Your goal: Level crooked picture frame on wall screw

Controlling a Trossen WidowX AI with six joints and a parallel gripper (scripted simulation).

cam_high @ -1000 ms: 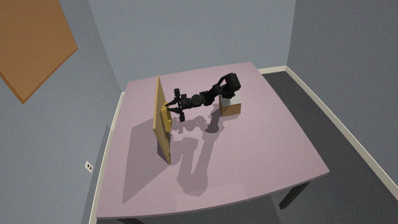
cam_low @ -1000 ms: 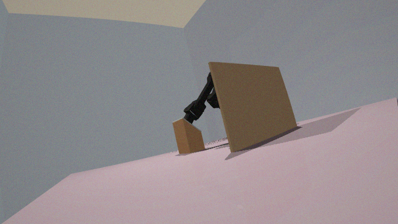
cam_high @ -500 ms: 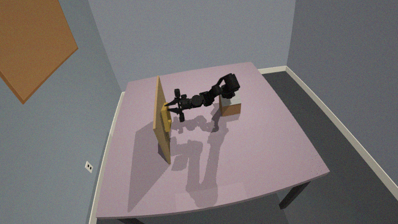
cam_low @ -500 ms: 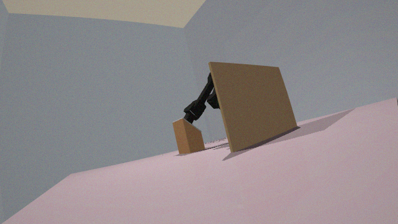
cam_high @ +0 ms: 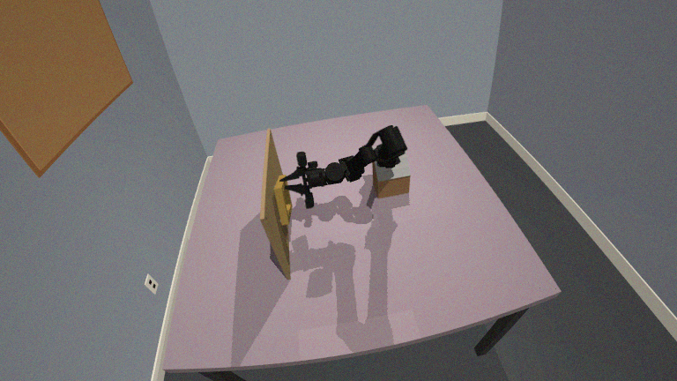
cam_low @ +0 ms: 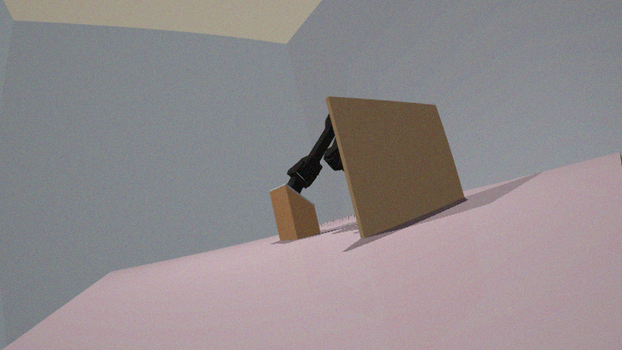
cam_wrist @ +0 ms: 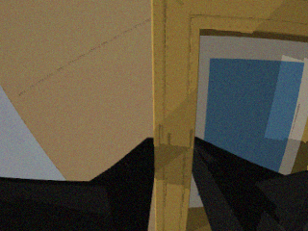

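Now: gripper tip 5 cm above the picture frame and 2 cm to the right of it. From my gripper tip the other things lie so: brown wall panel 6 cm below, 2 cm ahead, 1 cm to the left.
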